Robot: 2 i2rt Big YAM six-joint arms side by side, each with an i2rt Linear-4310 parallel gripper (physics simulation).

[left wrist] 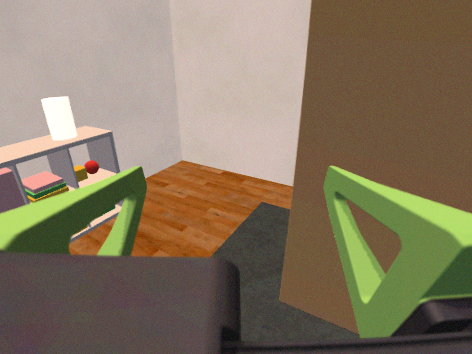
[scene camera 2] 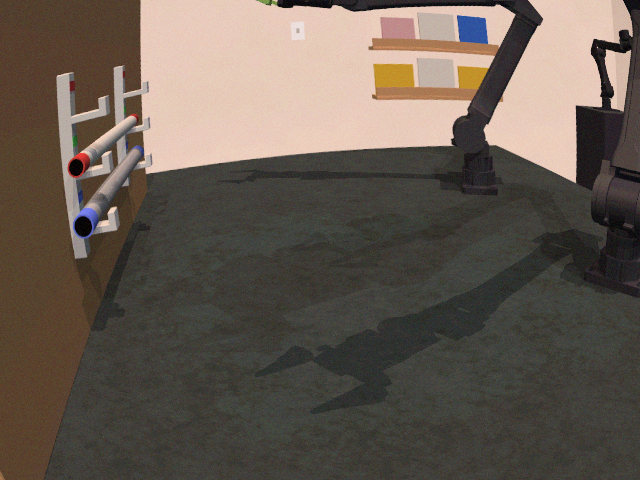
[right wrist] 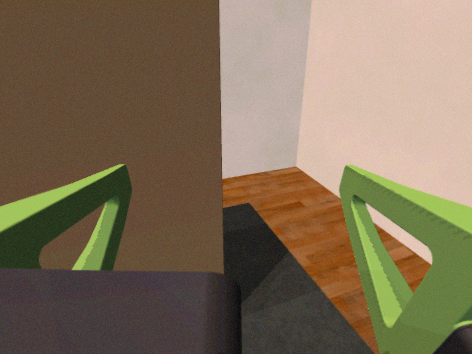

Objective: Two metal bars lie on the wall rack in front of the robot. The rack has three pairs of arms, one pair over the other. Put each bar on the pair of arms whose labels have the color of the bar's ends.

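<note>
A white wall rack stands at the left in the scene view, with red labels at the upper arms, green at the middle, blue at the lower. A grey bar with red ends lies on the middle, green-labelled pair. A grey bar with blue ends lies on the lower, blue-labelled pair. The upper, red-labelled pair holds no bar. My right gripper is open and empty, high up, partly cut off by the scene view's top edge. My left gripper is open and empty. Neither wrist view shows rack or bars.
The rack is fixed to a brown panel that rises from the dark table top. Wall shelves hang behind the right arm. A shelf unit with a white lamp stands at the left in the left wrist view.
</note>
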